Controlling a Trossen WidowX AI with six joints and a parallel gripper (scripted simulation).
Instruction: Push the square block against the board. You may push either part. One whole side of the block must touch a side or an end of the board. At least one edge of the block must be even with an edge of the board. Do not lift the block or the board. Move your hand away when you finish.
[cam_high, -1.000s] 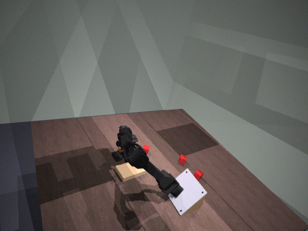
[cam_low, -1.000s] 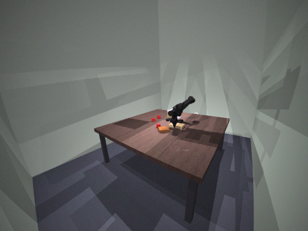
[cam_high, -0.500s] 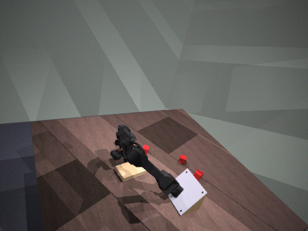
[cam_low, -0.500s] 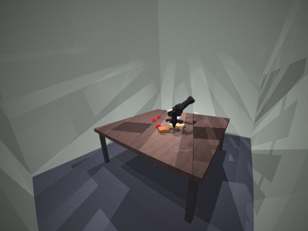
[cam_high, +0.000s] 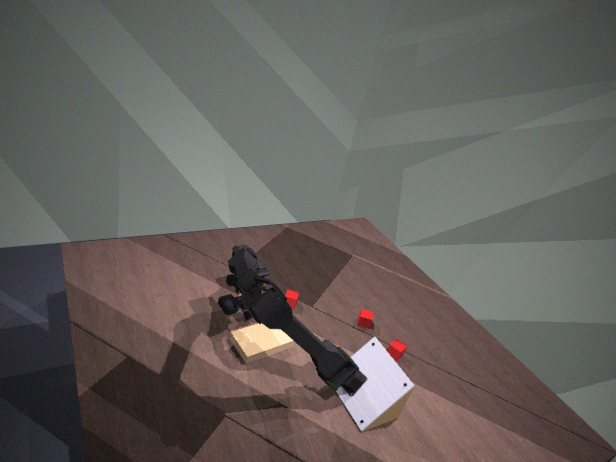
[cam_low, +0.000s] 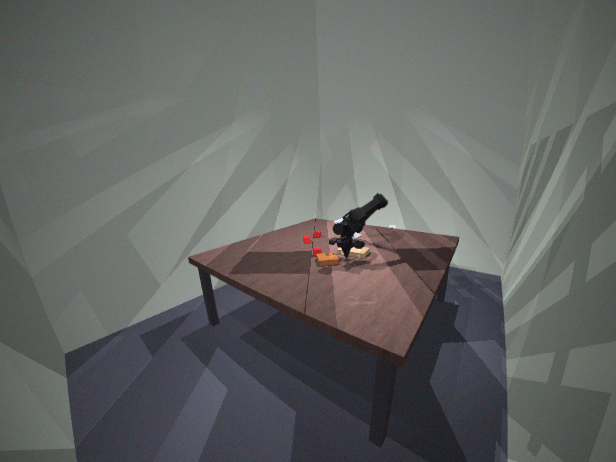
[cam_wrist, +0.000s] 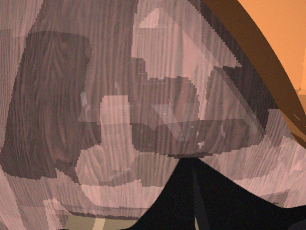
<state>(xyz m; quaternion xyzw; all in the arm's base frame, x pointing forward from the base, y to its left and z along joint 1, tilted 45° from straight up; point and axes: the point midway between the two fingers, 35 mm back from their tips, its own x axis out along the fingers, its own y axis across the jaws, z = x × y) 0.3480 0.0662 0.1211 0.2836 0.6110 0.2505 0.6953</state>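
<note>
Now: gripper tip 100 mm past the pale board and 10 mm below it. Round my gripper tip: square block: 80 mm ahead, 80 mm to the right, 10 mm above.
</note>
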